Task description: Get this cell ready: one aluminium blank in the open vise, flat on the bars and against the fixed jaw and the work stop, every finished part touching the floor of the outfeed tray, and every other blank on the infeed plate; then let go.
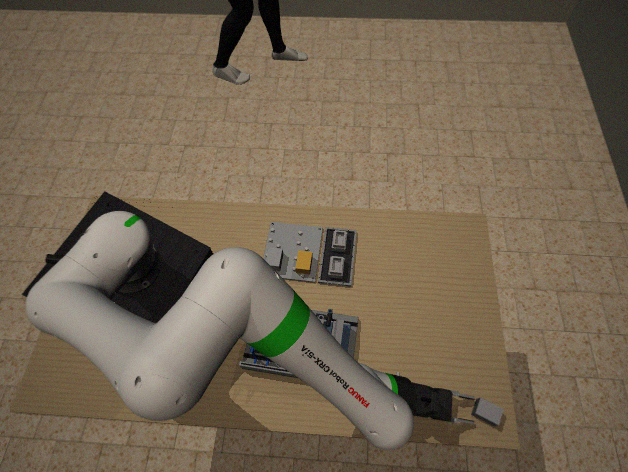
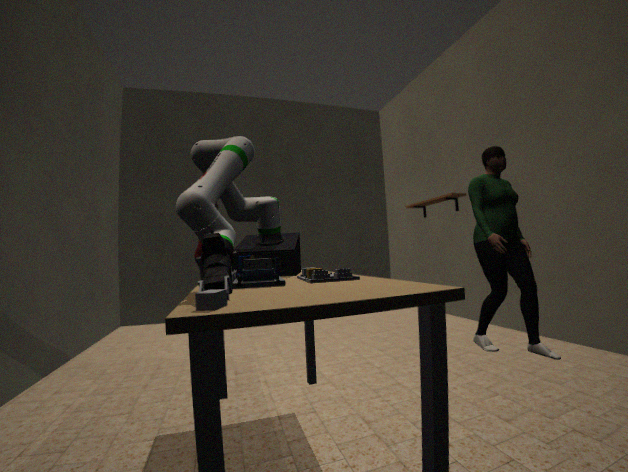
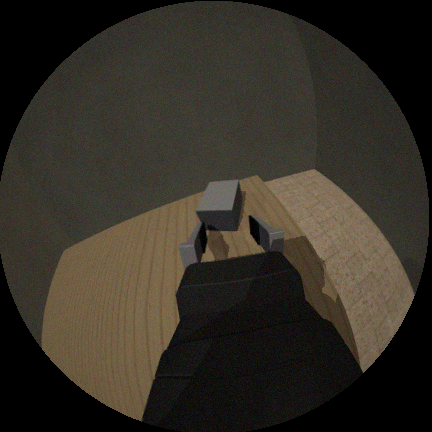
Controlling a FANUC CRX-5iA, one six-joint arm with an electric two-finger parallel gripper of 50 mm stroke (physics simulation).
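Frame: origin at the arm's base, x ahead, y left, z up, level; metres.
Seen in the pictures: gripper, between the fingertips: [image 1: 471, 410] [image 3: 227, 227]; arm's base, origin of its link: [image 2: 270, 241].
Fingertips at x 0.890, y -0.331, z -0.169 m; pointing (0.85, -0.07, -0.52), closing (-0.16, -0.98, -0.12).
Pixels of each thing's top centre, then the offset from my fingertips to it. "*": a spot on its surface instead. Level surfaces: height alone.
- grey aluminium blank, centre of its top: [image 3: 218, 193] [image 2: 211, 291] [image 1: 489, 411] 0.038 m ahead, 0.004 m right, 0.022 m up
- infeed plate, centre of its top: [image 1: 292, 250] 0.478 m back, 0.461 m left, 0.006 m down
- grey blank, centre of its top: [image 1: 273, 256] 0.530 m back, 0.423 m left, 0.030 m up
- yellow block, centre of its top: [image 1: 303, 260] [image 2: 314, 268] 0.439 m back, 0.412 m left, 0.030 m up
- dark outfeed tray, a spot on its surface: [image 1: 353, 259] * 0.288 m back, 0.428 m left, 0.002 m down
- vise, centre of its top: [image 1: 299, 333] [image 2: 256, 258] 0.443 m back, 0.173 m left, 0.085 m up
- wooden table, height of its surface: 0.014 m down
A grey aluminium blank [image 1: 488, 411] [image 2: 210, 299] [image 3: 221, 196] lies near the table's corner, turned askew to the fingers. My gripper [image 1: 473, 410] [image 2: 213, 288] [image 3: 227, 227] is open and empty, low over the table, with its fingertips close to the blank's near end. The infeed plate [image 1: 286, 233] bears a grey blank [image 1: 274, 257] and a yellow block [image 1: 304, 261]. Beside it, the dark outfeed tray [image 1: 354, 259] holds two finished parts [image 1: 339, 239] [image 1: 336, 265]. The vise [image 1: 348, 335] [image 2: 257, 270] is partly hidden under the arm; whether its jaws hold anything cannot be seen.
The forearm [image 1: 324, 360] passes over the vise. The black robot base [image 1: 172, 284] [image 2: 291, 253] stands at the other end of the wooden table [image 1: 421, 284] [image 2: 355, 294] [image 3: 110, 280]. The stray blank is close to the table's end edge. A person [image 1: 236, 35] [image 2: 494, 213] stands on the floor away from the table.
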